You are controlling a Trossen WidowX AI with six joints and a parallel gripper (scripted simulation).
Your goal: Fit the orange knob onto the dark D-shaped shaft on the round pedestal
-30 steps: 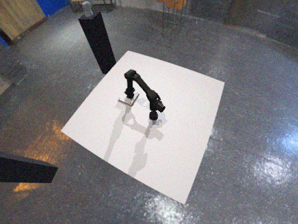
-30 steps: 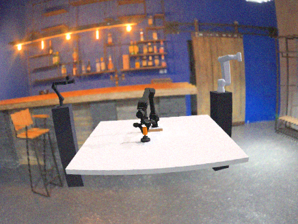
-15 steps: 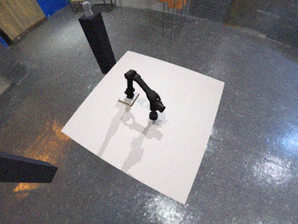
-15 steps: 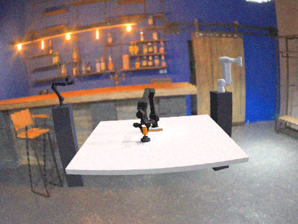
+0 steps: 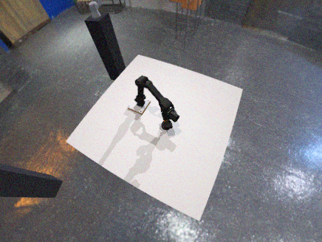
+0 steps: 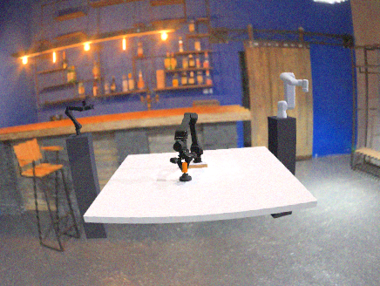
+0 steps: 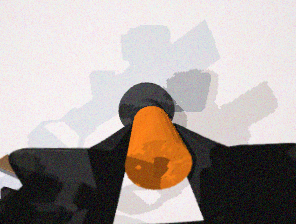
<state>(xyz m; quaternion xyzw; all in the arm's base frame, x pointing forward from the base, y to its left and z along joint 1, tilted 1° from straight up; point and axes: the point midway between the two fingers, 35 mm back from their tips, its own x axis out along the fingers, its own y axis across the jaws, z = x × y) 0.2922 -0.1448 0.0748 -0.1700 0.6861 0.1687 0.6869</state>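
The round pedestal lies 40 mm below my gripper tip. From my gripper tip the other things lie so: orange knob: 20 mm above.
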